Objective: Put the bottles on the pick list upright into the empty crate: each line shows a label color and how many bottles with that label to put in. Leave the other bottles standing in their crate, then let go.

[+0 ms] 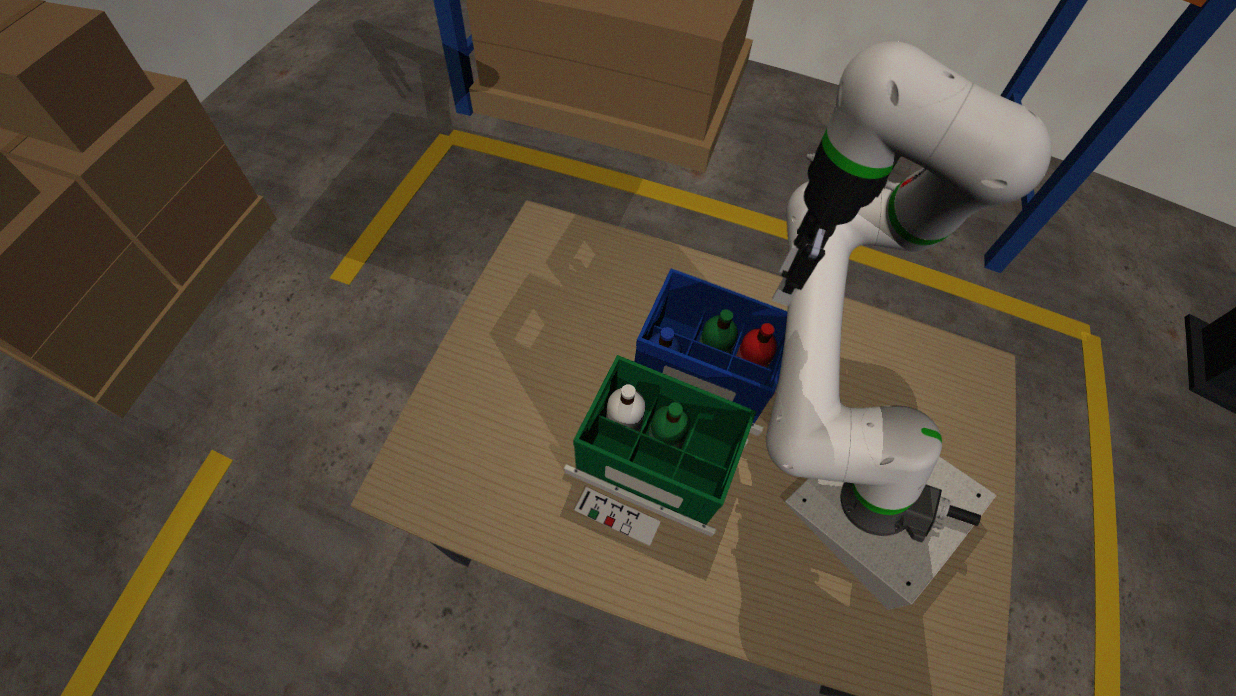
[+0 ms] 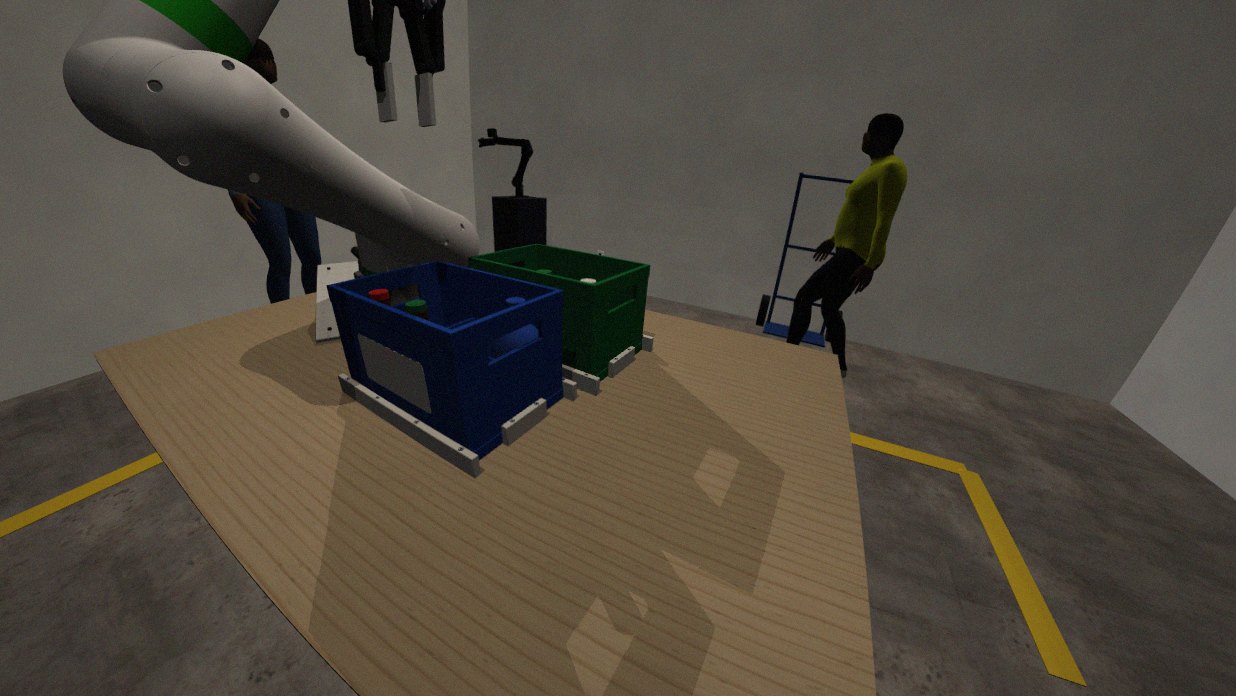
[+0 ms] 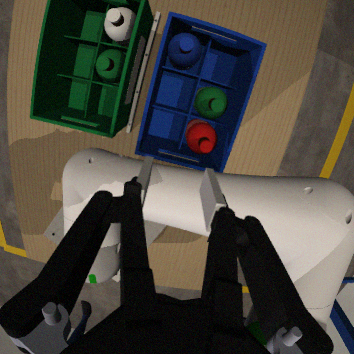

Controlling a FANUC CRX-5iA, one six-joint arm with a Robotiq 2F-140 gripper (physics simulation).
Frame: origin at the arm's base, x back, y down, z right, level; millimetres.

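Seen in the pictures: gripper, between the fingertips: (image 1: 783,286) (image 2: 408,123) (image 3: 176,174); arm's base, origin of its link: (image 1: 878,501) (image 2: 396,291).
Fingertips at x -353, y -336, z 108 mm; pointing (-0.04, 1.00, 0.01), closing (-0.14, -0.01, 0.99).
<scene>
Offsets run from my fingertips to a thing's top centre. Level surfaces: height alone.
The pick list @[dx -94, dy +381, dz -358 mm] (image 1: 616,516) shows 1 beside each of a green, a red and a white square. The green crate @[dx -78, dy +208, dz -216 mm] (image 1: 596,458) (image 2: 596,328) holds a white bottle @[dx -171, dy +220, dz -183 mm] (image 1: 625,406) (image 3: 119,25) and a green bottle @[dx -81, dy +220, dz -174 mm] (image 1: 669,423) (image 3: 107,64), both upright in neighbouring compartments. The blue crate @[dx -76, dy +208, dz +18 mm] (image 2: 518,389) (image 3: 245,105) holds a blue bottle @[dx -162, dy +220, dz -37 mm] (image 1: 666,338) (image 3: 185,50), another green bottle @[dx -77, dy +220, dz +59 mm] (image 1: 718,332) (image 3: 211,102) and a red bottle @[dx +8, dy +220, dz +70 mm] (image 1: 758,345) (image 3: 201,136), all upright. My gripper (image 1: 785,292) (image 2: 406,121) (image 3: 176,174) is partly open and empty, high above the blue crate's red-bottle end.
The crates stand side by side on the wooden table @[dy +383 mm] (image 1: 467,380), with low white rails @[dx -85, dy +353, dz +117 mm] (image 2: 410,423) along them. The arm's white link (image 1: 817,345) passes close beside the blue crate. A person in a yellow top (image 2: 873,207) stands beyond the table near a hand truck (image 2: 791,211).
</scene>
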